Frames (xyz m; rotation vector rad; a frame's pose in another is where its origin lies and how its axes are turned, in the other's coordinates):
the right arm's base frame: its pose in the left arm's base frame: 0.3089 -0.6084 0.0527 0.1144 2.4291 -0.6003
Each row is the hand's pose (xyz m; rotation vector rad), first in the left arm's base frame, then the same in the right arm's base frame.
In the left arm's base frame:
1: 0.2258 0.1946 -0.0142 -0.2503 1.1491 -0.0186
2: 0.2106 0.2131 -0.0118 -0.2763 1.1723 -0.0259
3: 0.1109 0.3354 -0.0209 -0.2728 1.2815 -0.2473
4: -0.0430 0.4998 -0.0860 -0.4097 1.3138 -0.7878
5: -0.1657 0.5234 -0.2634 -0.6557 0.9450 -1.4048
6: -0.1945 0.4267 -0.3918 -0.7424 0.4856 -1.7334
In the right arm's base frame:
1: 0.0561 0.7245 -0.3579 -0.4106 -1.3600 0.1185
2: 0.0657 0.7367 -0.3763 -0.4147 -1.3406 0.0873
3: 0.1433 0.8273 -0.4801 -0.2205 -1.2197 0.0014
4: 0.2949 0.9653 -0.5936 0.2193 -1.0985 -0.3095
5: 0.4975 1.0287 -0.5482 0.7861 -1.1813 -0.7377
6: 0.6031 0.9863 -0.4311 1.2180 -1.3356 -0.9633

